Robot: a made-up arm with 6 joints. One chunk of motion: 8 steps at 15 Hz.
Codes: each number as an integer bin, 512 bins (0 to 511) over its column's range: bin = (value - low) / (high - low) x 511, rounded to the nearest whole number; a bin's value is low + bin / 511 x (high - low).
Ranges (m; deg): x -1.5..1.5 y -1.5..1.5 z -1.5..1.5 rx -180..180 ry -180..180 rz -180..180
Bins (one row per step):
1: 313 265 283 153 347 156
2: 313 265 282 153 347 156
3: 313 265 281 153 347 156
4: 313 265 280 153 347 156
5: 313 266 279 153 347 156
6: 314 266 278 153 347 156
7: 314 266 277 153 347 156
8: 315 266 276 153 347 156
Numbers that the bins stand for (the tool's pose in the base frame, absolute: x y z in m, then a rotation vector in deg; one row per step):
1: 0.3376 0.0558 0.1614 -72.21 64.46 -70.10
2: 0.3376 0.0558 0.1556 -72.21 64.46 -70.10
3: 0.3376 0.0558 0.1497 -72.21 64.46 -70.10
4: 0.3376 0.0558 0.1438 -72.21 64.46 -70.10
5: 0.3376 0.0616 0.1380 -72.21 64.46 -70.10
6: 0.3434 0.0616 0.1321 -72.21 64.46 -70.10
7: 0.3434 0.0616 0.1262 -72.21 64.46 -70.10
8: 0.3493 0.0616 0.1204 -72.21 64.46 -70.10

